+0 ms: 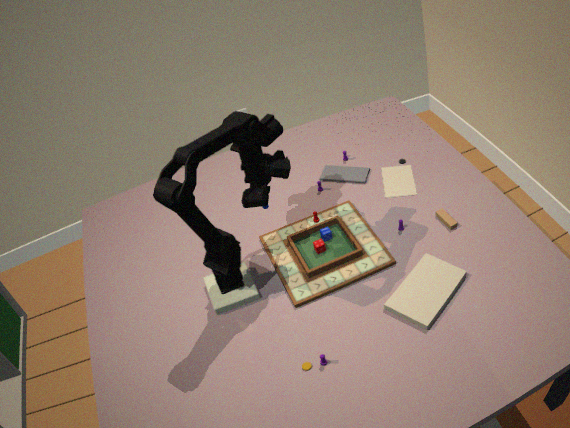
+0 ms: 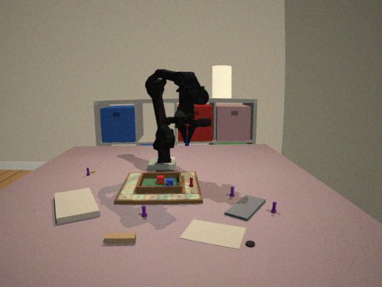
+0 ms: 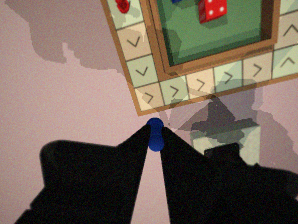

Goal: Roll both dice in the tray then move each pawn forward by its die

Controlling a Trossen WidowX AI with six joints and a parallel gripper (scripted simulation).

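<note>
Now: the red die 12 cm below my gripper tip, 11 cm to the right of it and 9 cm ahead of it. Round my gripper tip: blue die 13 cm ahead, 12 cm below, 7 cm to the right; then blue pawn 1 cm above; then red pawn 13 cm ahead, 12 cm below, 1 cm to the left.
</note>
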